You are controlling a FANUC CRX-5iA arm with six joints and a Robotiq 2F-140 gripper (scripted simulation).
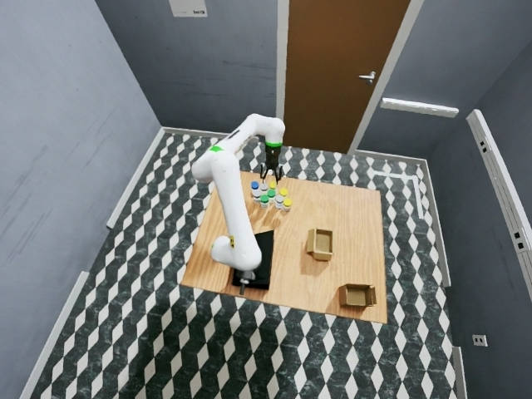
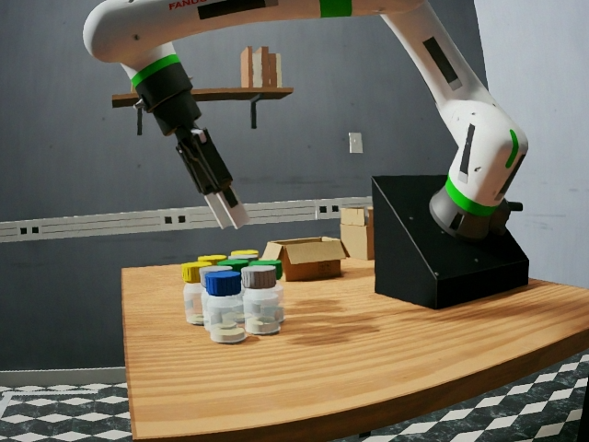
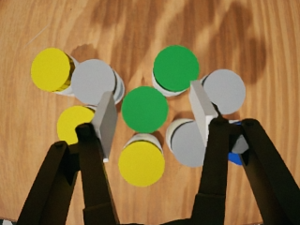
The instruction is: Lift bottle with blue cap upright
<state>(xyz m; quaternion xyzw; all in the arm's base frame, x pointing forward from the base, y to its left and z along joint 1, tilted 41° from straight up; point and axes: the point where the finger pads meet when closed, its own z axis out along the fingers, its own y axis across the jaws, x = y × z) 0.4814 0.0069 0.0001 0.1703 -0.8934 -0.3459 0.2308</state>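
The yellow-capped bottle is 150 mm below my hand, 60 mm ahead of it and 10 mm to the right of it. Round my hand: green-capped bottle 150 mm below, 50 mm behind, 30 mm to the left.
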